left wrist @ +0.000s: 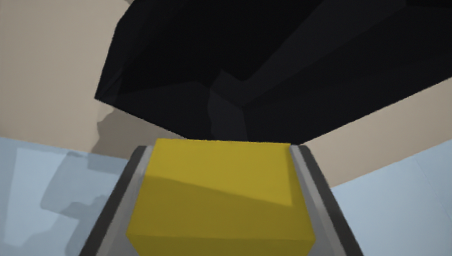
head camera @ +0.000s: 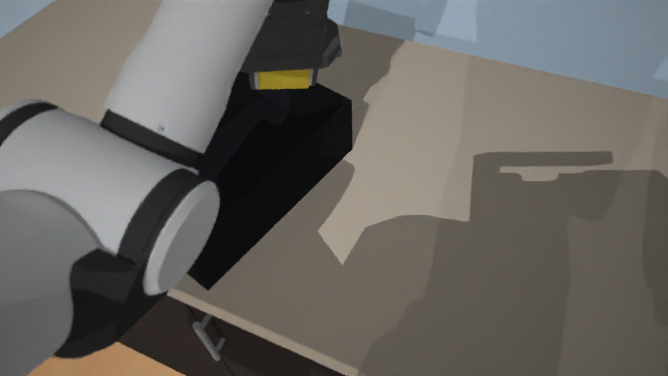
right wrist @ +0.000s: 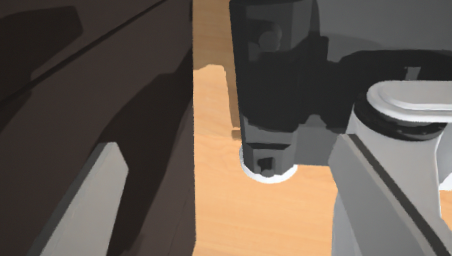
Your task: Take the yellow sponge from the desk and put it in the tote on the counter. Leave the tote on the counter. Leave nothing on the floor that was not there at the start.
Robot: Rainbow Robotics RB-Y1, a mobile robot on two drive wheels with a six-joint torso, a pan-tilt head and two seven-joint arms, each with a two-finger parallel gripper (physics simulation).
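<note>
The yellow sponge is held between the fingers of my left gripper, which is shut on it. In the head camera view it shows over the far end of the black tote, and in the left wrist view the tote lies beyond the sponge's edge. The tote stands on the counter; my left arm hides its left part. How high the sponge is above the tote is hard to tell. My right gripper is open and empty beside the dark cabinet front.
The dark cabinet front with a metal handle is below the counter's front edge. A light blue wall shows behind the counter. In the right wrist view, the robot's base stands on the wooden floor, near the cabinet.
</note>
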